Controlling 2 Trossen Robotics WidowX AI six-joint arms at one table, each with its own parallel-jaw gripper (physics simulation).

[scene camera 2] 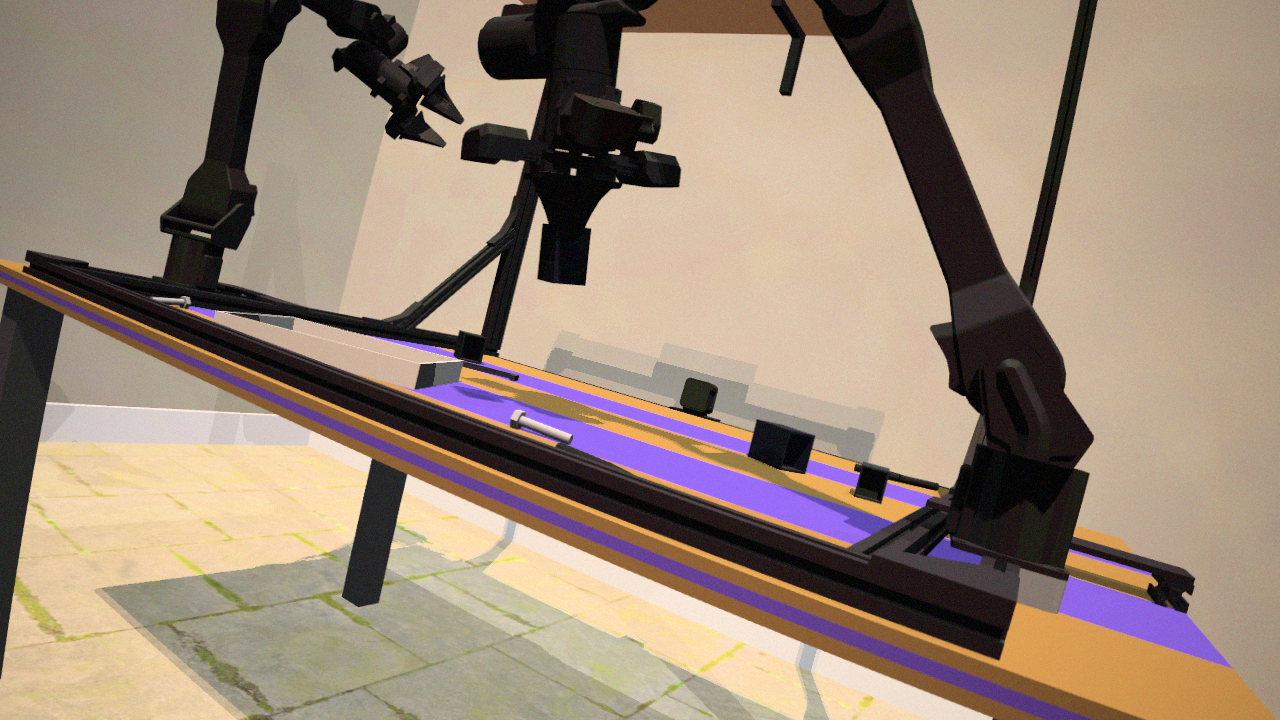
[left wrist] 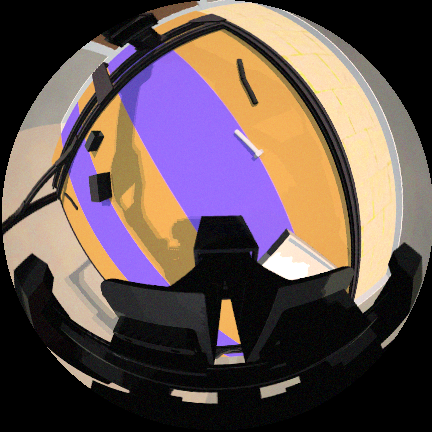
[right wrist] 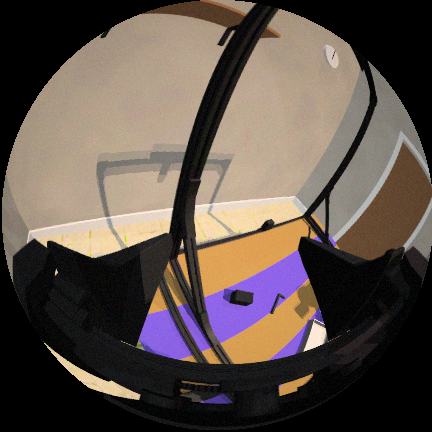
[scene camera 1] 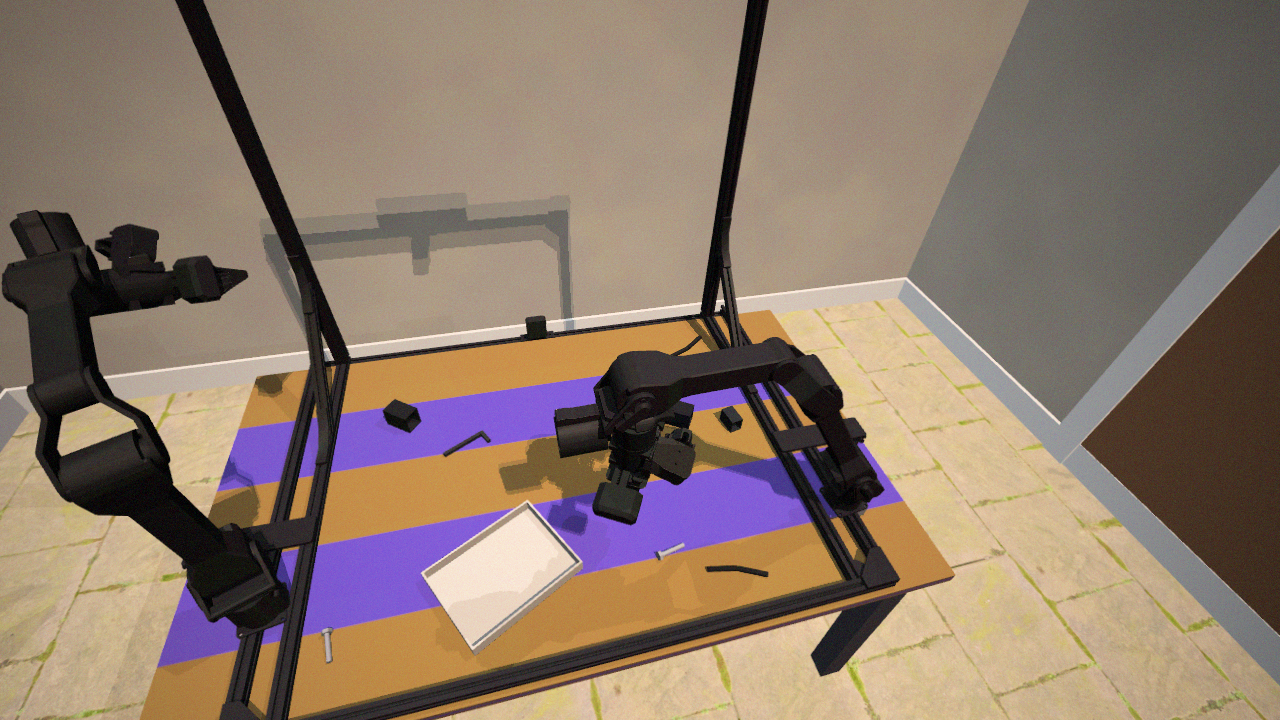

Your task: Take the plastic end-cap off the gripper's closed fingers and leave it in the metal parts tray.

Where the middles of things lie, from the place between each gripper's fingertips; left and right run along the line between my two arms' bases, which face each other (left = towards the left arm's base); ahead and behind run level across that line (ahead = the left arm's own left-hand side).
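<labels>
From my right hand, the metal parts tray [scene camera 1: 486,585] is 36 cm to the left, 39 cm ahead and 34 cm below. The black plastic end-cap [scene camera 2: 563,259] is 57 cm to the left of that same right hand, 35 cm ahead of it and 21 cm below it.
The black plastic end-cap is right at my left hand, and the metal parts tray is 210 mm to the right of my left hand, 40 mm ahead of it and 130 mm below it. Going by its middle, the metal parts tray is nearer to my left hand than to my right hand.
</labels>
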